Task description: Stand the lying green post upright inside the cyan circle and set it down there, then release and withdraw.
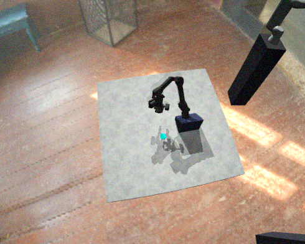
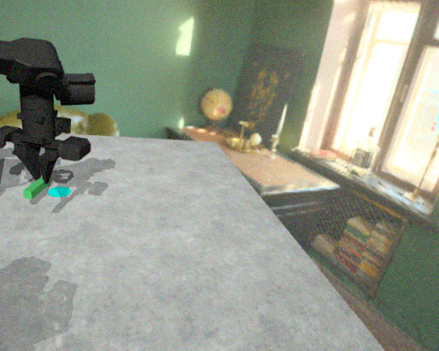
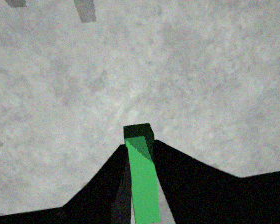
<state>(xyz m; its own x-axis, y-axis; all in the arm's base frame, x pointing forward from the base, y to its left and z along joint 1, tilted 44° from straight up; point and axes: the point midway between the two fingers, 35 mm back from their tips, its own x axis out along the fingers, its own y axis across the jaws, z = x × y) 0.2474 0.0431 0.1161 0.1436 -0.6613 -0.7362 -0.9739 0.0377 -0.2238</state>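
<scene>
The cyan circle lies 210 mm to the left of my gripper tip, 130 mm below it and 40 mm behind it. From my gripper tip the other things lie so: green post: 20 mm to the right.
</scene>
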